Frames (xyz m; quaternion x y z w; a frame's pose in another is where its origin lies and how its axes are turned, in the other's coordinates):
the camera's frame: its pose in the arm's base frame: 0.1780 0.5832 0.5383 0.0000 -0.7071 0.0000 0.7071
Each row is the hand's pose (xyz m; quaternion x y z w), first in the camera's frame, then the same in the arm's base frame.
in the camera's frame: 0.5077 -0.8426 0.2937 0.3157 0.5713 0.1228 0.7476
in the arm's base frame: -0.1157 -0.2594 1.0460 0.1364 -0.1247 0.3101 0.9326
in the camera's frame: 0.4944 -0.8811 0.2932 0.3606 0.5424 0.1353 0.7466
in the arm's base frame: -0.1152 -0.2979 1.0327 0.1593 -0.1444 0.3507 0.9115
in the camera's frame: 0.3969 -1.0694 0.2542 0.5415 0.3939 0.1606 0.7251
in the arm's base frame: -0.0762 -0.4862 0.9352 0.2693 -0.2342 0.4965 0.7913
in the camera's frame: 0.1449 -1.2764 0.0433 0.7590 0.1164 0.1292 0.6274
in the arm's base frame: 0.1347 -0.6932 0.6832 0.4453 -0.3613 0.6281 0.5260
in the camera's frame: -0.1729 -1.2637 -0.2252 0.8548 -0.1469 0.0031 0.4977
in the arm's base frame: 0.4032 -0.6805 0.3654 0.6022 -0.4558 0.6066 0.2481
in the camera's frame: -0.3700 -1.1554 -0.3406 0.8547 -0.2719 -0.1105 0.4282
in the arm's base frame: 0.5186 -0.5722 0.1683 0.6825 -0.4950 0.5262 0.1105
